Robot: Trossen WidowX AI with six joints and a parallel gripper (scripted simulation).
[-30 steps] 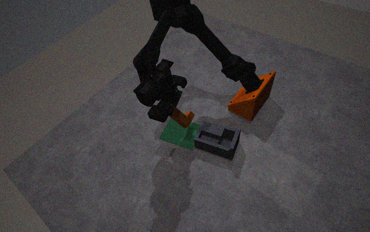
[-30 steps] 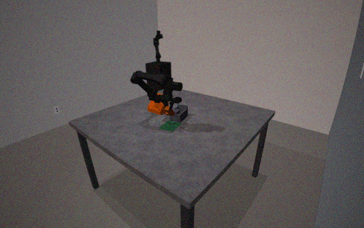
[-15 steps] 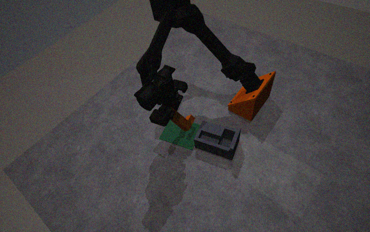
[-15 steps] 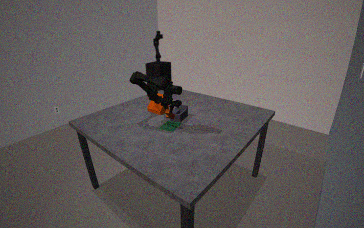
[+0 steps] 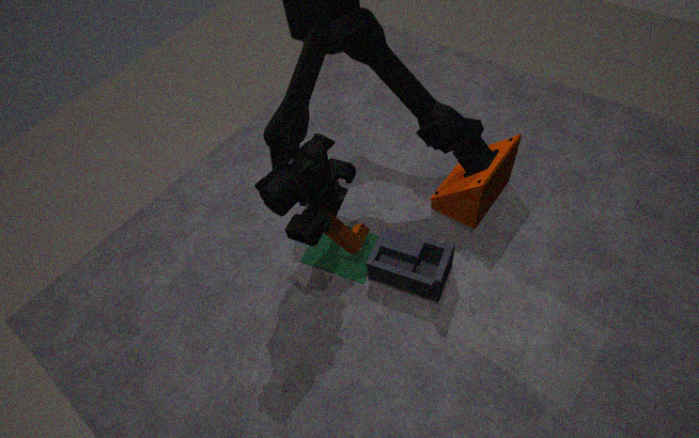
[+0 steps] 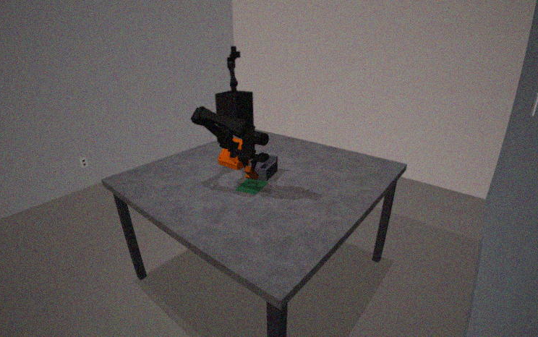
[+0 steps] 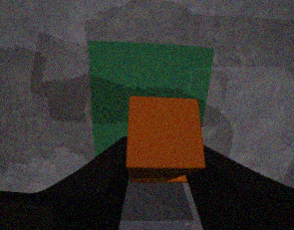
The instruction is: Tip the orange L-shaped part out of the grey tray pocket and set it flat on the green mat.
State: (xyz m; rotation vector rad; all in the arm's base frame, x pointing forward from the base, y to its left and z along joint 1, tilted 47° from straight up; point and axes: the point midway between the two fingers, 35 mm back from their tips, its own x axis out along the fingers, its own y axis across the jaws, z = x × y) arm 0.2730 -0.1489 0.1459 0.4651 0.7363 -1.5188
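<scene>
Now: gripper tip 3 cm to the right of the orange L-shaped part, 3 cm above it and 2 cm past it. The rest, counted from my gripper tip: green mat: 10 cm below, 2 cm to the left.
</scene>
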